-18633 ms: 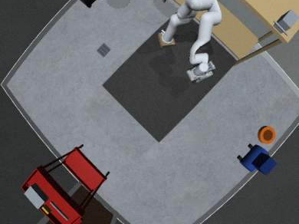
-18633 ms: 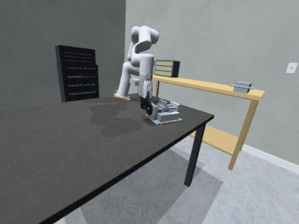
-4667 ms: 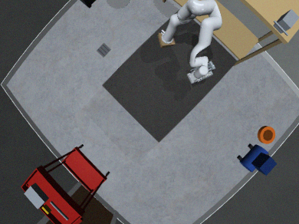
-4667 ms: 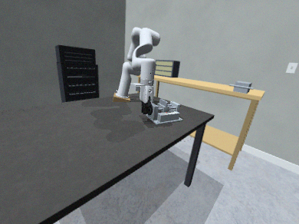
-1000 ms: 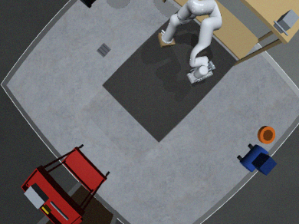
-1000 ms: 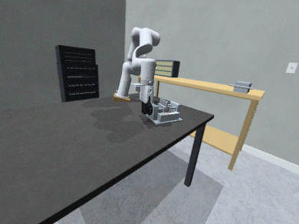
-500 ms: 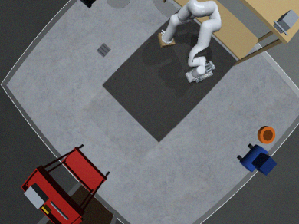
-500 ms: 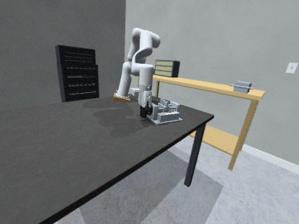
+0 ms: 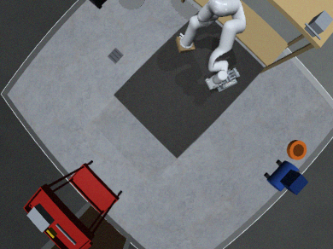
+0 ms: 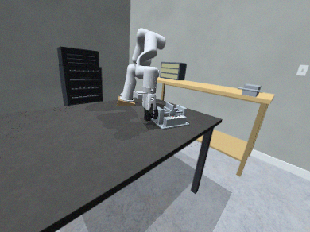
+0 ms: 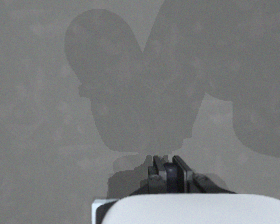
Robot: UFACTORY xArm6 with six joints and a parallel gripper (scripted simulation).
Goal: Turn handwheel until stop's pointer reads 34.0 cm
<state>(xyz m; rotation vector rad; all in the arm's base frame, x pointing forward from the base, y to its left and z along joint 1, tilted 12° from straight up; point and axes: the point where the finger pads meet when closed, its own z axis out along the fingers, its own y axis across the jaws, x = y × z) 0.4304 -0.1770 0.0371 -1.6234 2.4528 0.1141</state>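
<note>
Now: the sliding stop 13 cm to the left of my hand, 7 cm ahead of it and 4 cm above it. Also, from my hand: upright knob: 1 cm to the left; then handwheel: 2 cm to the left, 1 cm ahead, 1 cm above.
</note>
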